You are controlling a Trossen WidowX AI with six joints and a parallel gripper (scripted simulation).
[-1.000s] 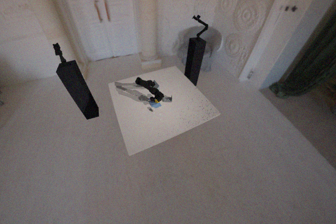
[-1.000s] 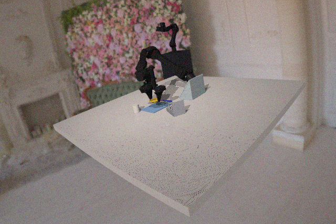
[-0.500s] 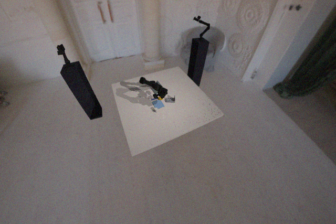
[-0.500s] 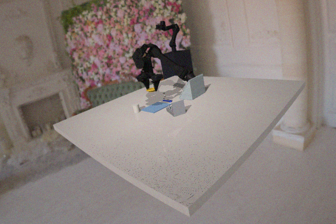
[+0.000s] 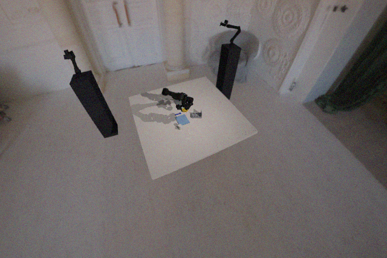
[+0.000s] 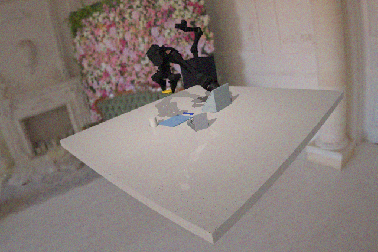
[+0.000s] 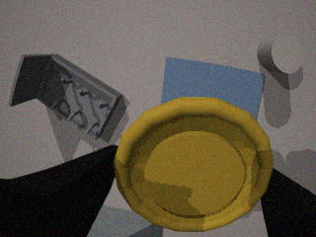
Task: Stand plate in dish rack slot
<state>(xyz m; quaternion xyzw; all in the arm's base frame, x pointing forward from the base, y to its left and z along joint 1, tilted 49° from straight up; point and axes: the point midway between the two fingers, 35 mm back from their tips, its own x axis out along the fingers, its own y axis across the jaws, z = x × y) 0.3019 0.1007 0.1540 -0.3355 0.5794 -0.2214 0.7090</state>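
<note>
The grey dish rack lies 30 mm behind my gripper tip, 160 mm to the left of it and 150 mm below it. From my gripper tip the other things lie so: yellow plate (10 mm above); then small white cup (90 mm ahead, 90 mm to the right, 150 mm below); then flat blue sheet (20 mm behind, 30 mm to the right, 170 mm below).
</note>
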